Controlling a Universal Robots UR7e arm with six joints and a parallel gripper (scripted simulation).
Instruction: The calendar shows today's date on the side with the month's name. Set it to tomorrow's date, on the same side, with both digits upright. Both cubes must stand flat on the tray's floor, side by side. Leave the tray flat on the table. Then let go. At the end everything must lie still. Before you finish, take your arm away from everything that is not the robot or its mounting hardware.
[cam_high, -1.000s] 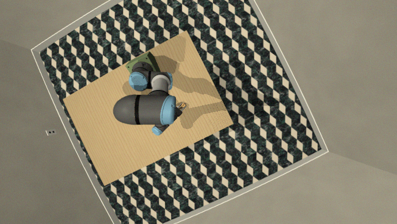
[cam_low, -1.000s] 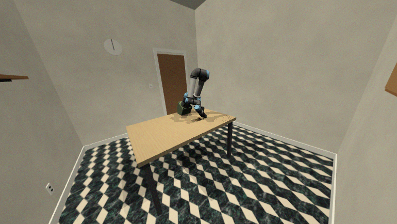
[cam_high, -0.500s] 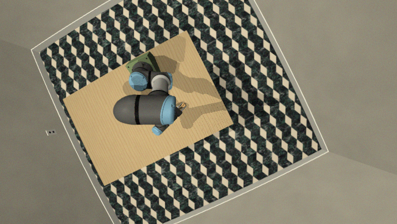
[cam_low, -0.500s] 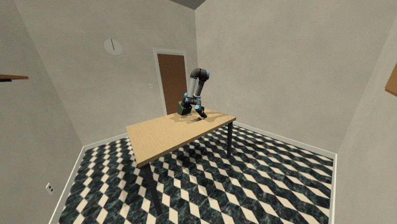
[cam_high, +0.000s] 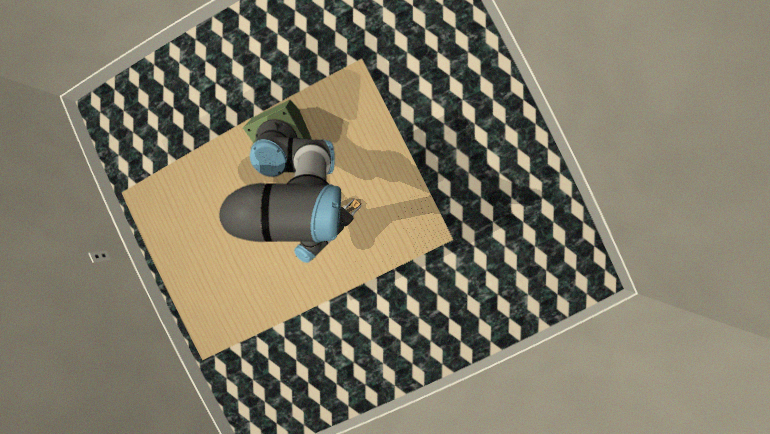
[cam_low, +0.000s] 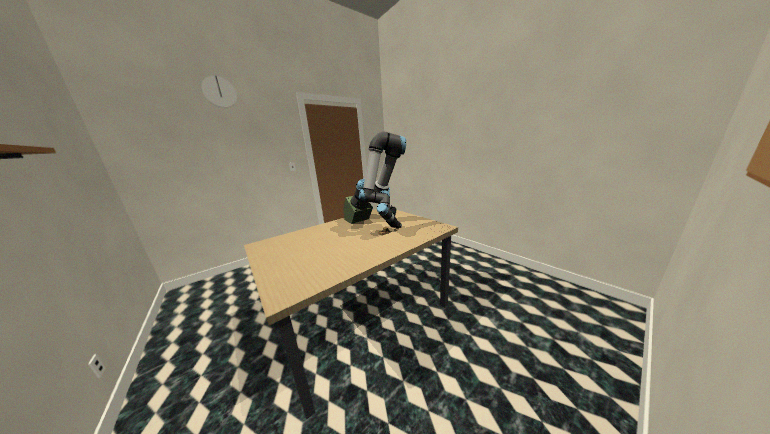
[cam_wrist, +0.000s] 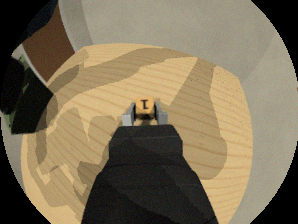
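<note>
The wooden cube is 1 cm to the left of my hand and 1 cm below it. From my hand the other things lie so: wooden tray: 1 cm ahead, 15 cm to the right, 2 cm below.
</note>
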